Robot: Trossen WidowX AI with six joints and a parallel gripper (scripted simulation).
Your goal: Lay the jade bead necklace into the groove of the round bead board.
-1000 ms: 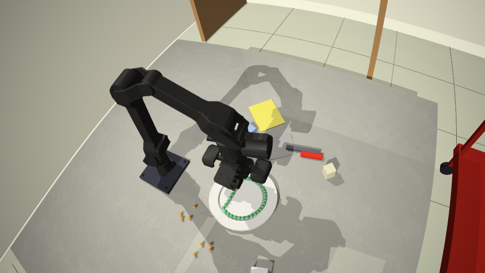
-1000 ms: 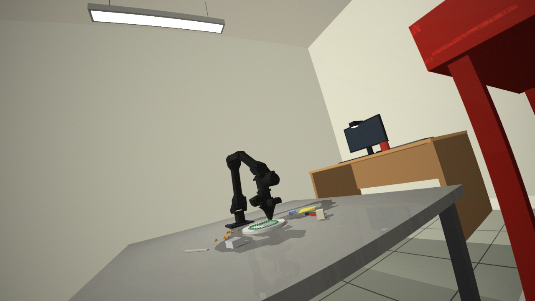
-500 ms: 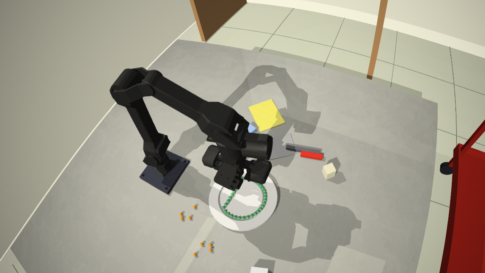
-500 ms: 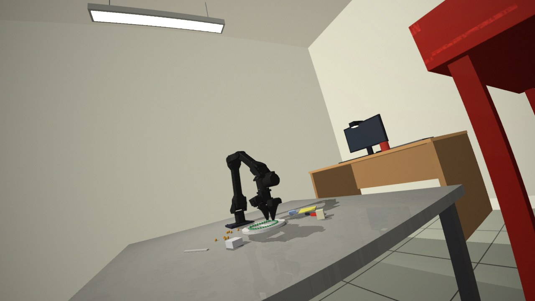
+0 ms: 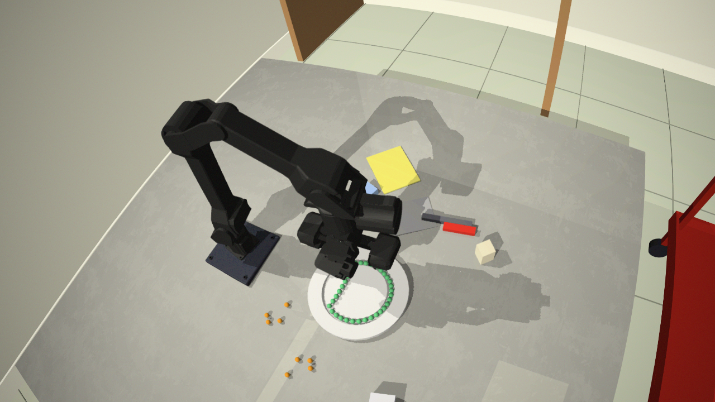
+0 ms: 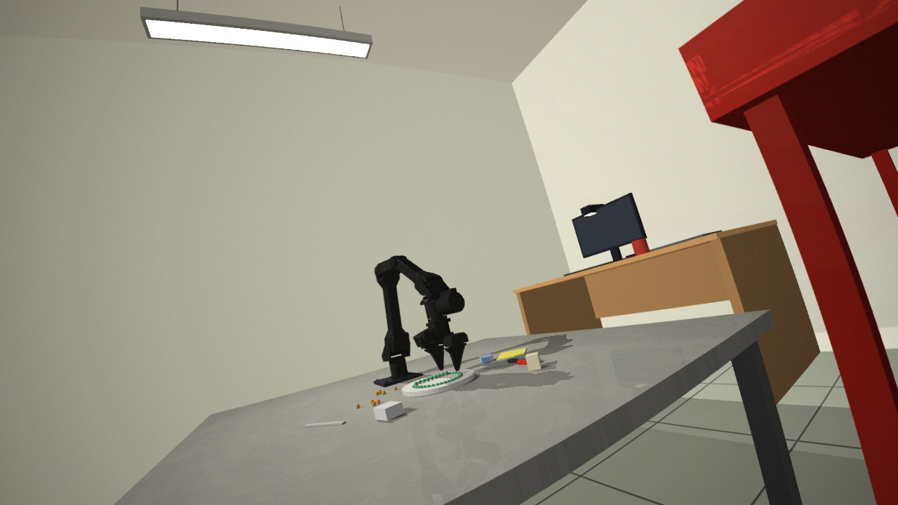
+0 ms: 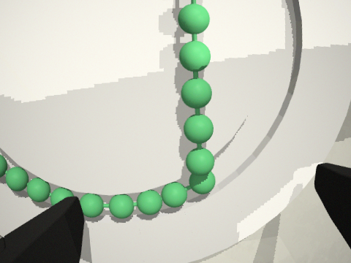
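The inner disc is 4 cm ahead of my gripper tip, 5 cm to the right of it and 1 cm below it. Also, from my gripper tip: blue cube 9 cm behind, 16 cm to the left, 1 cm below; grey sheet 3 cm ahead, 16 cm to the left, 2 cm below; bead board 4 cm ahead, 5 cm to the right, 2 cm below.
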